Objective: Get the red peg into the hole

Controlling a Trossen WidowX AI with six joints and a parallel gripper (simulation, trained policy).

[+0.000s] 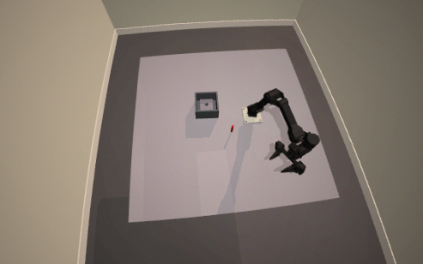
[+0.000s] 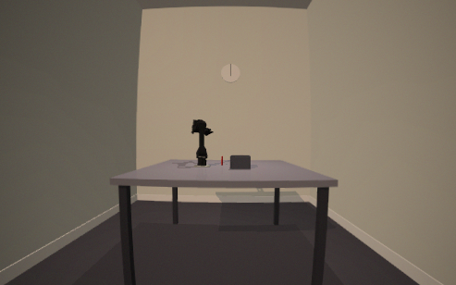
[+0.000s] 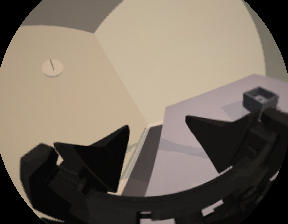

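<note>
Now: the red peg 31 cm to the right of my gripper tip, 29 cm below it and 19 cm ahead of it. From my gripper tip the other things lie so: grey box 48 cm to the right, 38 cm ahead, 30 cm below; plate 48 cm to the right, 38 cm ahead, 28 cm below.
</note>
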